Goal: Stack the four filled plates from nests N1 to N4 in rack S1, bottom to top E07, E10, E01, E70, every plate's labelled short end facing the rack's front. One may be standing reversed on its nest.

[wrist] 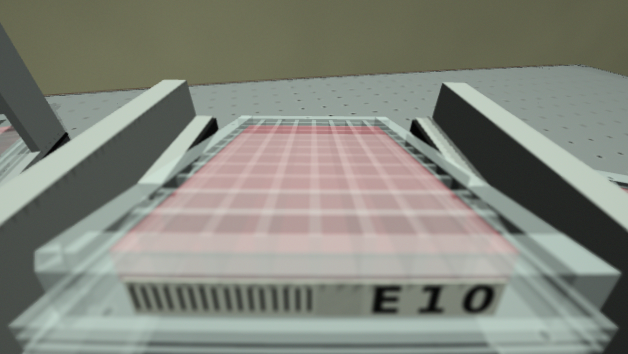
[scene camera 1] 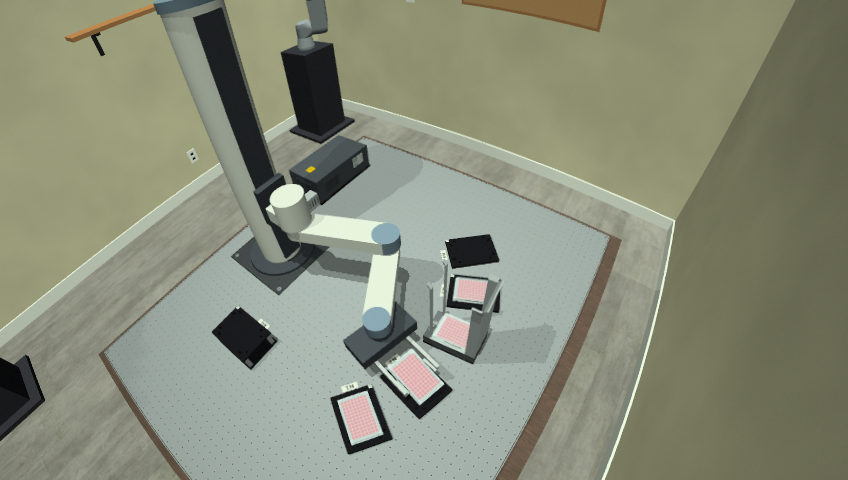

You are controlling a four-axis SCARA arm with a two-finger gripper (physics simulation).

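Where they show: gripper, fingertip midpoint: (wrist: pixel 314 105) (scene camera 1: pixel 422 381); arm's base, origin of the base link: (scene camera 1: pixel 283 250).
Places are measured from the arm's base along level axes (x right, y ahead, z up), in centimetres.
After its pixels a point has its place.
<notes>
My gripper (scene camera 1: pixel 418 378) @(x 13.4, y 71.7, z 8.5 cm) (wrist: pixel 314 105) @(x 13.4, y 71.7, z 8.5 cm) is shut on the plate E10 (scene camera 1: pixel 415 375) @(x 12.9, y 69.2, z 7.9 cm) (wrist: pixel 315 185) @(x 12.2, y 66.3, z 8.7 cm), a clear plate with pink wells held level between the long fingers. Its labelled short end faces the wrist camera. In the scene view it is low over or on a black nest (scene camera 1: pixel 434 399) @(x 14.3, y 75.9, z 2.5 cm) beside nest N1 (scene camera 1: pixel 386 434) @(x 29.1, y 71.2, z 2.5 cm); any gap beneath is hidden. A filled plate (scene camera 1: pixel 360 417) @(x 29.6, y 63.3, z 3.6 cm) lies on N1. Rack S1 (scene camera 1: pixel 477 330) @(x -0.5, y 78.2, z 21.0 cm) (wrist: pixel 25 90) @(x -0.4, y 77.8, z 8.1 cm) holds a pink plate (scene camera 1: pixel 452 330) @(x -4.1, y 69.8, z 6.9 cm) at its bottom. Another filled plate (scene camera 1: pixel 470 289) @(x -20.8, y 66.2, z 3.8 cm) lies on a nest behind the rack. Those plates' codes are unreadable.
A bare black nest (scene camera 1: pixel 471 250) @(x -35.8, y 58.1, z 2.5 cm) lies at the back right. A black fixture (scene camera 1: pixel 241 334) @(x 33.4, y 20.3, z 7.3 cm) with a small tag stands at left. The rack's upright posts rise close beside the gripper. A dark grey box (scene camera 1: pixel 330 166) @(x -35.7, y -6.2, z 12.8 cm) stands behind the arm's column (scene camera 1: pixel 208 118) @(x 7.0, y 2.7, z 60.0 cm).
</notes>
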